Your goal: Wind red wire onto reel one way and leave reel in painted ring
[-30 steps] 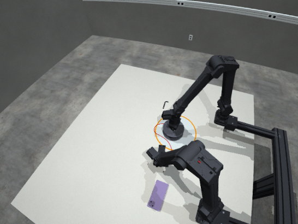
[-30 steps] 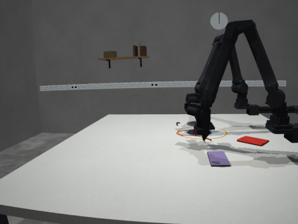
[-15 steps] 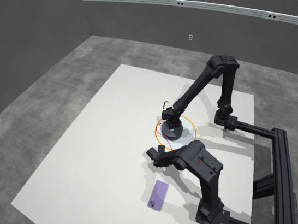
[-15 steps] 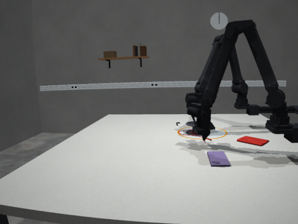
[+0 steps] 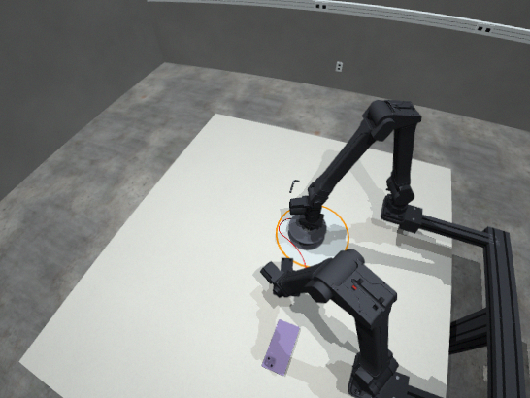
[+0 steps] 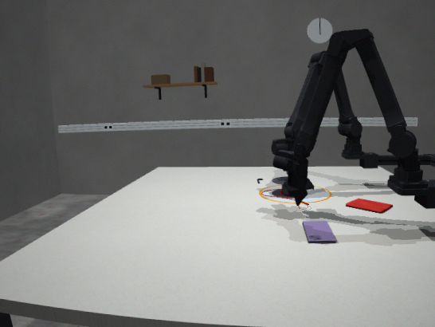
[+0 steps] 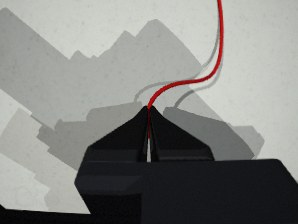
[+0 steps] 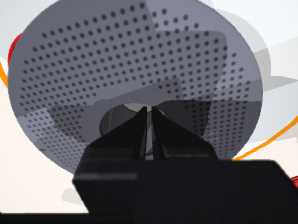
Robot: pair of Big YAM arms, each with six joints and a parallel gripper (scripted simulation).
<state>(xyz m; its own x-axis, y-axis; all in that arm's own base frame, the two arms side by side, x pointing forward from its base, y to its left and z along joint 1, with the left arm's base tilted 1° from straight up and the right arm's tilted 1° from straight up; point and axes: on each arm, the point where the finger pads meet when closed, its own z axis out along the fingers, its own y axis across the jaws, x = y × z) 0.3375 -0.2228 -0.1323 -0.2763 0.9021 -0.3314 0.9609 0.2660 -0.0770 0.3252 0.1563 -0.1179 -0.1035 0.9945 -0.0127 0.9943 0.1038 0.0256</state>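
The dark grey reel is 20 mm below my right hand and 10 mm ahead of it. Round my right hand: orange painted ring (50 mm below, 20 mm behind, 10 mm to the right); then small black hex key (270 mm to the right, 160 mm ahead, 50 mm below).
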